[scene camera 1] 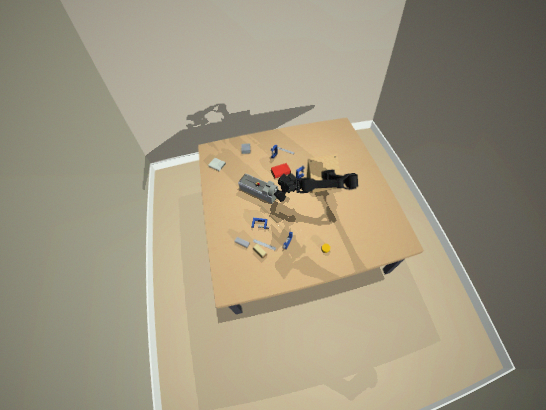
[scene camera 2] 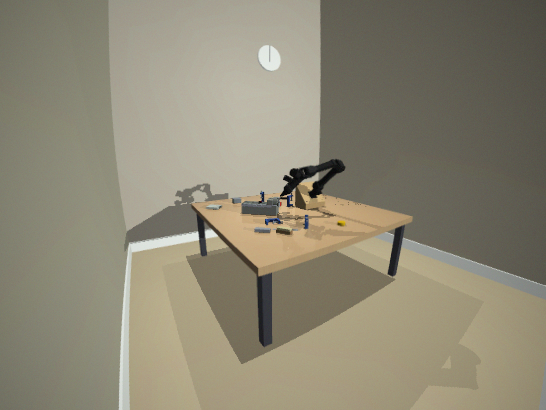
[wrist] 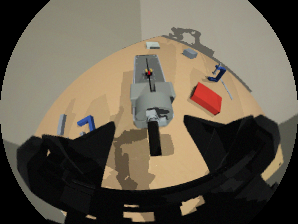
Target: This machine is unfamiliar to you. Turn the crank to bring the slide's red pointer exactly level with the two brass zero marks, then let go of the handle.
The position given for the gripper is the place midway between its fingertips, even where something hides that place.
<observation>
The gripper (wrist: 149, 121) is open, holding nothing. Further things: a grey slide machine (wrist: 147, 92).
</observation>
